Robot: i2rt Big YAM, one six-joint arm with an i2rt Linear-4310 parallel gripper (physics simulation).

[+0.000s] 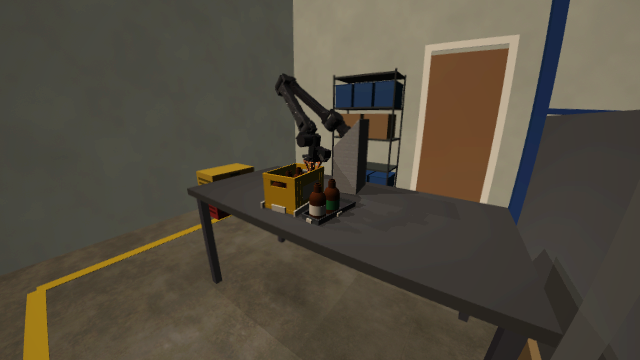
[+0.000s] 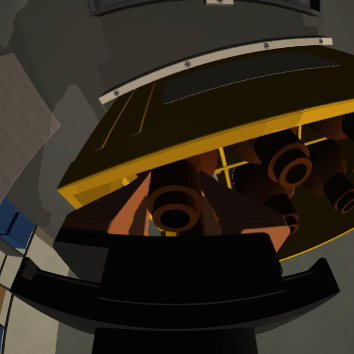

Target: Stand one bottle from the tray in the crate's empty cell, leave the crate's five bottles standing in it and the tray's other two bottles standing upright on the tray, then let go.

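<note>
I can see my gripper point(image 2: 174, 178), and there's a light strip point(image 2: 202, 57) as well.
</note>
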